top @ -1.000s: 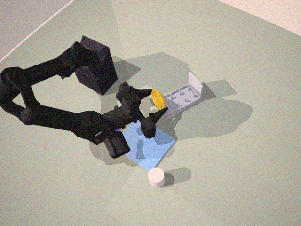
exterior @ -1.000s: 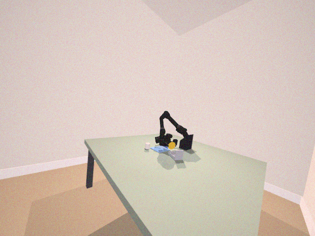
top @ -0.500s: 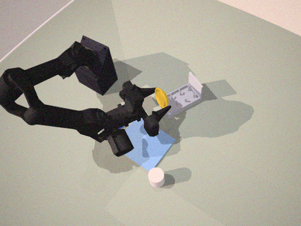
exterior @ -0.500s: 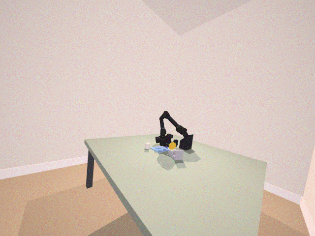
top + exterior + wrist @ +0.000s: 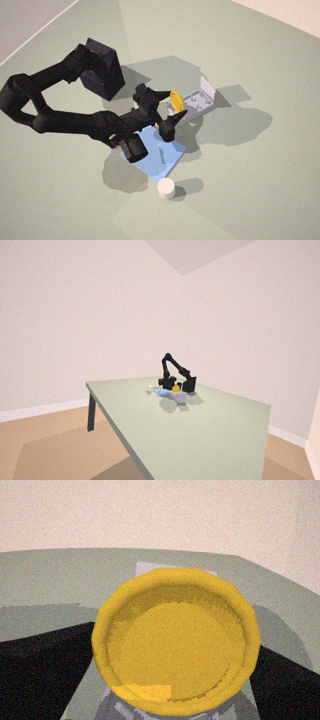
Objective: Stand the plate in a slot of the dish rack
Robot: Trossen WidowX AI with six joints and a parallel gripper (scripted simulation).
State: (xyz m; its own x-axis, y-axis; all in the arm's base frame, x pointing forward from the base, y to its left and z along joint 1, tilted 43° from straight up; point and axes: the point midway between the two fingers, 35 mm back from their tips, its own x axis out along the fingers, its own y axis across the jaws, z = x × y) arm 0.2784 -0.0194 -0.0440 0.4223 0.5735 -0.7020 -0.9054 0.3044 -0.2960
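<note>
Now: gripper tip 5 cm above the grey dish rack, 3 cm to the right of it and 1 cm short of it. Also, from my gripper tip: white cup 23 cm to the right, 11 cm ahead, 4 cm below; blue spoon 18 cm to the right, 10 cm behind, 7 cm below; yellow plate 1 cm to the right.
</note>
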